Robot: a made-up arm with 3 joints. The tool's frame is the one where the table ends. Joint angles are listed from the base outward.
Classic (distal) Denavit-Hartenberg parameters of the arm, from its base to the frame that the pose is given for. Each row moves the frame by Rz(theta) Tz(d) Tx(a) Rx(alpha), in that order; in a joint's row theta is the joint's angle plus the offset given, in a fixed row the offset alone. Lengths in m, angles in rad.
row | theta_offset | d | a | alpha
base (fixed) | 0 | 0.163 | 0 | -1.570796
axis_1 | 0 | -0.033 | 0.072 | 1.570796
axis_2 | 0.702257 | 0 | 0.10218 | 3.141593
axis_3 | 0.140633 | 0 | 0.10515 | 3.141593
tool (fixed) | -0.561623 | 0.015 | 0 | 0
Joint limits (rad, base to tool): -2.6..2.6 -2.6..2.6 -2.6..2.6
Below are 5 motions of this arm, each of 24 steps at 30 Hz.
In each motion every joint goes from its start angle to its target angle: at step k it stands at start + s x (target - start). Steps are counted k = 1, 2, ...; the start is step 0. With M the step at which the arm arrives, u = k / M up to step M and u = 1 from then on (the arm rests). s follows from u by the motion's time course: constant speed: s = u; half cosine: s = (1 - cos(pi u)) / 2; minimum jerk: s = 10 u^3 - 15 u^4 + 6 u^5.
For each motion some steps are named. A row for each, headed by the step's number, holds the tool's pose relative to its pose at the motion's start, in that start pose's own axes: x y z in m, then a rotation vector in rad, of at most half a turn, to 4 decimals.
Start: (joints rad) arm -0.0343 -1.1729 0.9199
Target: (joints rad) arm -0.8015 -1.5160 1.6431
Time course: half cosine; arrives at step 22
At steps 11, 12, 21, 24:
11: 0.0402 -0.0650 0.0378 0.2736 0.2753 -0.5265
12: 0.0437 -0.0753 0.0392 0.3014 0.3273 -0.5991
21: 0.0502 -0.1321 0.0322 0.3957 0.6938 -1.0069
24: 0.0502 -0.1327 0.0320 0.3961 0.6988 -1.0115

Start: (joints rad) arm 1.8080 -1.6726 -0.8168
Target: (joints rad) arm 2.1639 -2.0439 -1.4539
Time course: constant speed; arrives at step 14
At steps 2, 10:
2: -0.0026 -0.0017 -0.0116 -0.0378 0.0341 0.0380
10: -0.0207 -0.0127 -0.0533 -0.1756 0.1844 0.1888

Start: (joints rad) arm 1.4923 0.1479 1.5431
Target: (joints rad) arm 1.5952 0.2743 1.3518
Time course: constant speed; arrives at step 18
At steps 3, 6, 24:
3: -0.0047 0.0035 -0.0036 -0.0168 0.0034 0.0529
6: -0.0097 0.0067 -0.0074 -0.0334 0.0078 0.1059
24: -0.0314 0.0167 -0.0227 -0.0976 0.0339 0.3174

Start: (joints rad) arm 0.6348 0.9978 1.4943
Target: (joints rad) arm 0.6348 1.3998 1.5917
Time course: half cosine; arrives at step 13
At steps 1, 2, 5, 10, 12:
1: -0.0007 0.0000 0.0000 0.0000 0.0000 0.0044
2: -0.0029 0.0001 0.0000 0.0000 0.0000 0.0174
5: -0.0161 0.0000 0.0000 0.0000 0.0000 0.0983
10: -0.0427 -0.0042 0.0000 0.0000 0.0000 0.2663
12: -0.0479 -0.0057 0.0000 0.0000 0.0000 0.3002

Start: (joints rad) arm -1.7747 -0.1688 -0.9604
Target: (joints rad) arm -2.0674 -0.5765 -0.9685
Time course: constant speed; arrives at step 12
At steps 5, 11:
5: -0.0001 -0.0295 0.0251 -0.0794 -0.0927 -0.1663
11: -0.0108 -0.0612 0.0607 -0.1542 -0.2214 -0.3641

